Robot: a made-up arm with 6 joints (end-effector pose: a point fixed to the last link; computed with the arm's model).
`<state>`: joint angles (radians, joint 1 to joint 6).
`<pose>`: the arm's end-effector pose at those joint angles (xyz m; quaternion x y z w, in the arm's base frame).
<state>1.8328 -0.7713 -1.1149 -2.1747 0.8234 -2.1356</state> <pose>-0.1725 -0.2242 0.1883 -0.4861 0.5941 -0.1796 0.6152</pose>
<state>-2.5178 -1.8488 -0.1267 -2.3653 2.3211 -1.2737</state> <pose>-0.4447 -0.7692 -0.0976 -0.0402 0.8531 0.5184 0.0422</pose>
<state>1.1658 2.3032 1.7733 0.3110 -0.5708 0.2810</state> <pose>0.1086 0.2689 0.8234 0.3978 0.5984 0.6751 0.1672</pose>
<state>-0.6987 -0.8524 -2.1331 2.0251 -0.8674 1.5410</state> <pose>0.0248 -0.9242 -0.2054 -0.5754 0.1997 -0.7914 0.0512</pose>
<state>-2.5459 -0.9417 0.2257 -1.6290 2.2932 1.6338</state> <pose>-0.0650 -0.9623 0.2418 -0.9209 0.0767 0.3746 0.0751</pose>
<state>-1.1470 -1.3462 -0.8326 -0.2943 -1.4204 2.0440</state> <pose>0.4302 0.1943 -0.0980 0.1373 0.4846 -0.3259 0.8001</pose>
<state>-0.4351 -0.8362 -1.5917 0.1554 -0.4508 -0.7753</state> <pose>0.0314 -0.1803 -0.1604 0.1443 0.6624 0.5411 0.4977</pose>
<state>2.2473 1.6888 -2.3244 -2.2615 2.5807 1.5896</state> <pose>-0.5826 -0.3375 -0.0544 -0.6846 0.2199 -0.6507 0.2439</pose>
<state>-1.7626 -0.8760 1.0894 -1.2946 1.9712 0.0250</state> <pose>-0.6169 -0.3322 -0.0961 -0.3020 0.8871 -0.0284 0.3480</pose>
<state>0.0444 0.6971 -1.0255 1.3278 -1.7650 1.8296</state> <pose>-0.4054 -0.4747 0.1046 -0.2631 0.1745 0.8779 0.3600</pose>
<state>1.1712 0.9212 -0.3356 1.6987 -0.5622 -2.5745</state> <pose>0.4025 0.0065 -0.0261 -0.3054 -0.9221 0.1119 0.2094</pose>
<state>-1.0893 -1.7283 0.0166 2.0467 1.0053 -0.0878</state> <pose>0.2443 -0.4686 -0.0881 -0.6003 -0.5855 -0.3590 0.4099</pose>
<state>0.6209 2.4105 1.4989 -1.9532 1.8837 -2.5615</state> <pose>0.8082 0.2167 0.0957 0.2249 -0.3250 -0.7458 0.5364</pose>
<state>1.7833 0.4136 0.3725 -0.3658 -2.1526 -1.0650</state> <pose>-0.1564 0.3035 -0.0510 0.6281 0.5712 0.4130 0.3296</pose>
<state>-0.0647 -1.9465 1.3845 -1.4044 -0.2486 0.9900</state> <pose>0.2297 -0.2036 0.3905 0.4953 -0.5781 -0.0839 0.6430</pose>
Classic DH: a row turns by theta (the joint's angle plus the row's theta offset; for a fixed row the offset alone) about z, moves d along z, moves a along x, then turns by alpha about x. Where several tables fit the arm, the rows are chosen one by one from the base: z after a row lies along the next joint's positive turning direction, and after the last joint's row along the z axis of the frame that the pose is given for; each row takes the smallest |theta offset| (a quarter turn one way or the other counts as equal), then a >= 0, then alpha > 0; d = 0 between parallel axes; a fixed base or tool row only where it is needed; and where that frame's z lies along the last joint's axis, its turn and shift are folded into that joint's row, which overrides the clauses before.
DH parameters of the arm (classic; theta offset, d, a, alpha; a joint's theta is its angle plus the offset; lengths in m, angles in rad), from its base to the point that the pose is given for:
base (fixed): 0 0.043 0 1.5708
joint 1: 0 0.086 0.326 1.5708
joint 2: 0 0.044 -0.268 -1.5708
joint 3: -1.5708 -0.007 0.067 -1.5708
joint 4: 0 -0.161 -0.144 -1.5708
joint 5: -1.5708 -0.044 0.4 -1.5708
joint 6: 1.5384 0 -0.2161 3.1416
tool (fixed): 1.5384 -0.155 0 0

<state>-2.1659 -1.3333 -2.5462 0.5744 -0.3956 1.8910</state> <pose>-0.5163 -0.7253 -0.0741 -0.7459 0.3156 0.5598 0.1750</pose>
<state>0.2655 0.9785 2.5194 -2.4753 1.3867 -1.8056</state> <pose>0.3741 -0.0027 -0.1133 -0.0174 -0.4548 -0.7005 0.5497</pose>
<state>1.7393 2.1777 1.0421 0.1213 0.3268 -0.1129</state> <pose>-0.0776 -0.1500 0.5503 0.4055 -0.5121 -0.7335 0.1876</pose>
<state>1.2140 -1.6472 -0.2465 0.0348 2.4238 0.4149</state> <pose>0.0849 -0.9986 0.2569 -0.7657 0.3125 -0.3522 0.4381</pose>
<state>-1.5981 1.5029 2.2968 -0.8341 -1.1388 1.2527</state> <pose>-0.1115 0.6160 -0.7251 -0.2496 -0.7706 0.3840 0.4432</pose>
